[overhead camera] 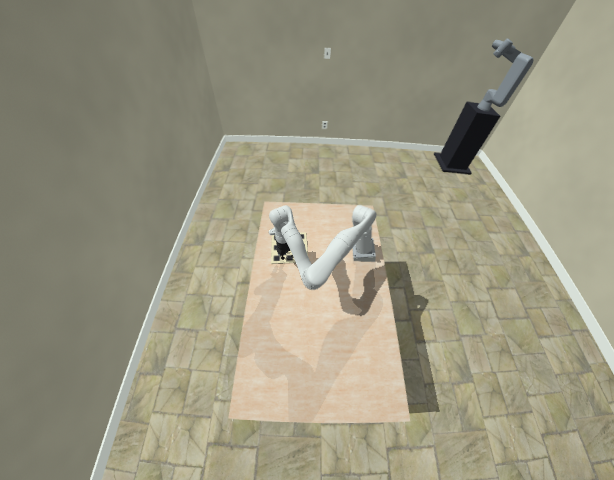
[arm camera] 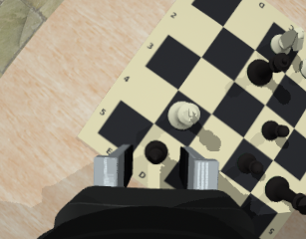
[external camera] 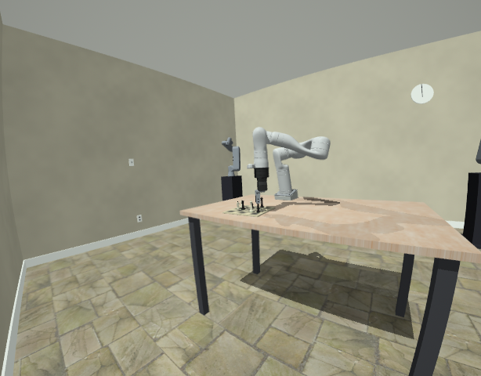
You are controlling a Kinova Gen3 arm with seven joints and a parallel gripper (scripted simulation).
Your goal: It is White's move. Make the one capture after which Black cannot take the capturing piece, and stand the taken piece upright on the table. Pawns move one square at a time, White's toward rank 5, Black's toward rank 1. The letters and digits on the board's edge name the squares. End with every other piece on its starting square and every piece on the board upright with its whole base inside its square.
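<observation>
Now: the white chess piece 40 mm to the right of my hand, 40 mm below it and 10 mm ahead of it. Also, from my hand: white piece: 160 mm to the right, 50 mm below, 20 mm behind; then chessboard: 80 mm to the right, 70 mm below, 30 mm behind.
</observation>
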